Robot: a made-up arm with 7 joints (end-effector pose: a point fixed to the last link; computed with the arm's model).
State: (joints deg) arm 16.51 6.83 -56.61 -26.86 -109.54 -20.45 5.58
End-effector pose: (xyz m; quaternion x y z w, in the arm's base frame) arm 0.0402 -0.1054 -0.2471 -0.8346 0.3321 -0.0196 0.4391
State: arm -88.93 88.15 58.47 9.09 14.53 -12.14 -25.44
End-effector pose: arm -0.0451 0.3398 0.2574 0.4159 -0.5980 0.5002 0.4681
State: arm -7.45 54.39 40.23 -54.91 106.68 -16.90 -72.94
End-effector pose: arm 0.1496 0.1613 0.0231 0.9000 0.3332 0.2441 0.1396
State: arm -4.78 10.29 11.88 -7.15 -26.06 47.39 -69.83
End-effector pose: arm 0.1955 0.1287 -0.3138 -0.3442 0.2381 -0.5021 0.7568
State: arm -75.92 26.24 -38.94 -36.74 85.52 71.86 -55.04
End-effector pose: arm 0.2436 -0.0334 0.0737 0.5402 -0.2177 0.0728 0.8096
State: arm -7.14 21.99 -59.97 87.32 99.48 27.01 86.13
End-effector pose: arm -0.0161 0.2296 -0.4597 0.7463 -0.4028 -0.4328 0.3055
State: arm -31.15 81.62 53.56 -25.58 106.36 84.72 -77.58
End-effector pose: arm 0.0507 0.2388 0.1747 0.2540 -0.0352 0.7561 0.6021
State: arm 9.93 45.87 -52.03 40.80 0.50 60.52 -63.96
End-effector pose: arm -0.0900 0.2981 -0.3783 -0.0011 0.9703 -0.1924 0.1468
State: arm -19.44 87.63 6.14 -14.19 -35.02 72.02 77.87
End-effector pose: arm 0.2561 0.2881 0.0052 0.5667 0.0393 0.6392 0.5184
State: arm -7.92 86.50 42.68 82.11 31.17 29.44 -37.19
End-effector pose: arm 0.0163 0.5362 -0.0053 0.1736 0.6549 0.4344 0.5936
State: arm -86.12 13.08 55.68 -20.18 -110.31 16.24 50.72
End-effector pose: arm 0.2602 0.1869 0.1331 -0.7701 -0.2852 -0.2756 0.4997
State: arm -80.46 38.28 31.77 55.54 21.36 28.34 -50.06
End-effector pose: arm 0.4430 0.2771 -0.0082 0.0318 0.1350 -0.1305 0.9817
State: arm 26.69 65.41 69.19 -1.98 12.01 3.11 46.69
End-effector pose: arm 0.0978 0.4013 0.0546 0.6235 -0.2552 0.5775 0.4610
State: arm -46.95 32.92 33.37 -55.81 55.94 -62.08 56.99
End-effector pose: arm 0.1535 0.0874 0.0288 0.2560 -0.9562 0.1422 0.0047
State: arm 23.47 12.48 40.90 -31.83 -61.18 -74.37 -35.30
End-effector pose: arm -0.0091 0.2418 -0.1345 0.1888 -0.6444 0.0995 0.7343
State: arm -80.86 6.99 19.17 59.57 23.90 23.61 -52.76
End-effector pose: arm 0.4958 0.0135 -0.1050 0.0731 0.2102 -0.4262 0.8768
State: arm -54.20 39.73 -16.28 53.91 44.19 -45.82 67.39
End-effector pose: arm 0.4026 0.1841 -0.1897 0.4410 -0.4763 0.1599 0.7437
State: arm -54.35 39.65 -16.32 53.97 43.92 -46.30 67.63
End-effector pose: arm 0.4030 0.1830 -0.1889 0.4352 -0.4793 0.1605 0.7450
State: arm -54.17 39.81 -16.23 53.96 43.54 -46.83 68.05
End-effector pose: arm 0.4019 0.1841 -0.1890 0.4298 -0.4814 0.1633 0.7462
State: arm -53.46 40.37 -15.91 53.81 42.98 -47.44 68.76
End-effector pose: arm 0.3986 0.1890 -0.1900 0.4251 -0.4820 0.1699 0.7470
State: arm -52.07 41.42 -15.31 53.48 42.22 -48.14 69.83
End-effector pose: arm 0.3922 0.1985 -0.1922 0.4215 -0.4811 0.1808 0.7471
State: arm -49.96 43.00 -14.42 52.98 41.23 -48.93 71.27
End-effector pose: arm 0.3823 0.2126 -0.1953 0.4194 -0.4785 0.1962 0.7461
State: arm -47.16 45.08 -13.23 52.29 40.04 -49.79 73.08
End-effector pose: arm 0.3690 0.2308 -0.1984 0.4190 -0.4752 0.2154 0.7431
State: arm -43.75 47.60 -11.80 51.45 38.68 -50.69 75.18
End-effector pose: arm 0.3523 0.2520 -0.2008 0.4209 -0.4715 0.2368 0.7379
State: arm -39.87 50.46 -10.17 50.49 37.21 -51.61 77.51
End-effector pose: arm 0.3330 0.2748 -0.2014 0.4249 -0.4684 0.2590 0.7300
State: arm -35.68 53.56 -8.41 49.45 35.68 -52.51 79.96
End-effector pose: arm 0.3120 0.2978 -0.1994 0.4310 -0.4668 0.2800 0.7197
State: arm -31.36 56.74 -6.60 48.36 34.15 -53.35 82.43
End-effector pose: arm 0.2908 0.3194 -0.1947 0.4383 -0.4668 0.2984 0.7077
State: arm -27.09 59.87 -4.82 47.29 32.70 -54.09 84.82
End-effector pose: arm 0.2706 0.3387 -0.1877 0.4465 -0.4685 0.3132 0.6950
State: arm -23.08 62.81 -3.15 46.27 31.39 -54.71 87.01
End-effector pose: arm 0.2526 0.3548 -0.1790 0.4548 -0.4715 0.3238 0.6827
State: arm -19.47 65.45 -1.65 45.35 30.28 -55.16 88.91
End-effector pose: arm 0.2376 0.3678 -0.1698 0.4630 -0.4750 0.3305 0.6714
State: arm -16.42 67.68 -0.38 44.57 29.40 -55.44 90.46
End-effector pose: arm 0.2259 0.3775 -0.1610 0.4705 -0.4785 0.3341 0.6618
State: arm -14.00 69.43 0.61 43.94 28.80 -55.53 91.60
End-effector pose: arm 0.2174 0.3845 -0.1537 0.4776 -0.4810 0.3351 0.6544
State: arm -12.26 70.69 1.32 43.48 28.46 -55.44 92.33
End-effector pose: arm 0.2117 0.3891 -0.1483 0.4842 -0.4824 0.3346 0.6488
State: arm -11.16 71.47 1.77 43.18 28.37 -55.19 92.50
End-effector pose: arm 0.2083 0.3921 -0.1450 0.4911 -0.4816 0.3323 0.6454
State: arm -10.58 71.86 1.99 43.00 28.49 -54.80 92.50
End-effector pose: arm 0.2066 0.3937 -0.1435 0.4971 -0.4801 0.3303 0.6429
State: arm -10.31 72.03 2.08 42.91 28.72 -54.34 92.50
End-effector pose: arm 0.2059 0.3946 -0.1431 0.5023 -0.4785 0.3291 0.6406
